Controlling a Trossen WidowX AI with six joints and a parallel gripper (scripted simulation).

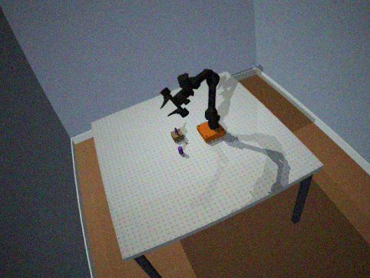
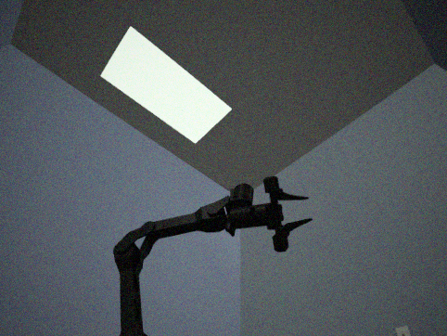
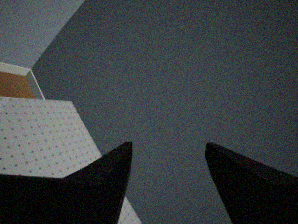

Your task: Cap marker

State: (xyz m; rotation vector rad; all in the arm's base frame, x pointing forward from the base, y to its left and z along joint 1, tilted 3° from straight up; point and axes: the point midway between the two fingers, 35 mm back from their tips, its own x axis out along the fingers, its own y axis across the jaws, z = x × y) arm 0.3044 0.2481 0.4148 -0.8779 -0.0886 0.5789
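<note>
My gripper tip is 440 mm above the purple cap, 140 mm to the left of it and 40 mm past it. Round my gripper tip: holder block 450 mm below, 290 mm to the right, 60 mm behind.
</note>
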